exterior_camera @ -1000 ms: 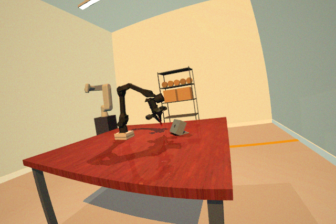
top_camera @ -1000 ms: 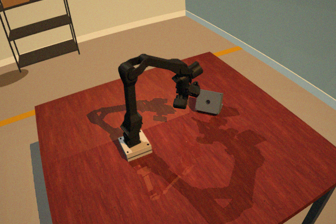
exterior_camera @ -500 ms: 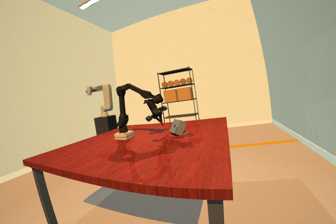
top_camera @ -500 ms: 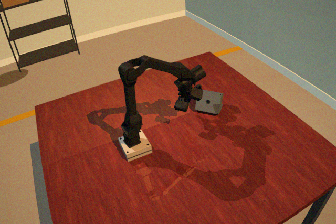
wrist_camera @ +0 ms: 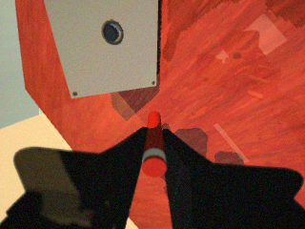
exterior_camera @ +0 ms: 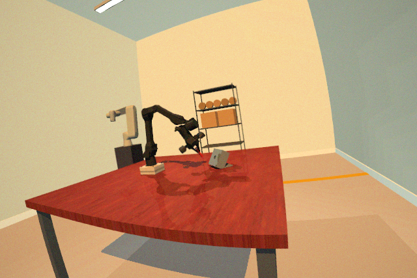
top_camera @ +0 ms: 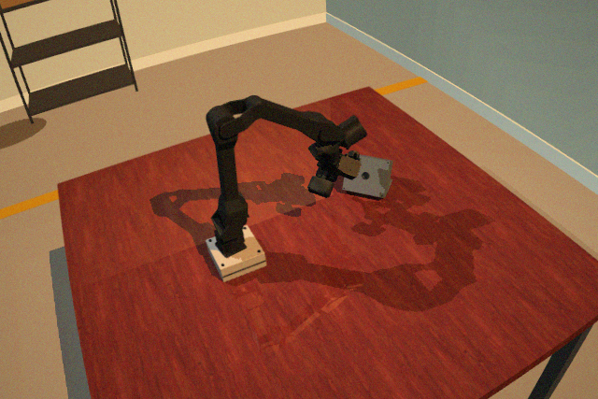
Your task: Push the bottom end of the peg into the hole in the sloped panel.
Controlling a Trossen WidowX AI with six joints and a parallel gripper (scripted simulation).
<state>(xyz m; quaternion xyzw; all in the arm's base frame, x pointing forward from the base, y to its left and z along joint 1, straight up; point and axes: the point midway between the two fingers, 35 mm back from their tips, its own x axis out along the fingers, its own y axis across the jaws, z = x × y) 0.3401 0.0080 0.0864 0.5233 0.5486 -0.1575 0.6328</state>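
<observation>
The panel lies 120 mm ahead of my gripper tip, 50 mm below it and 10 mm to the right of it. The rest, counted from my gripper tip: round red peg 10 mm to the right, 10 mm behind, 10 mm above.
</observation>
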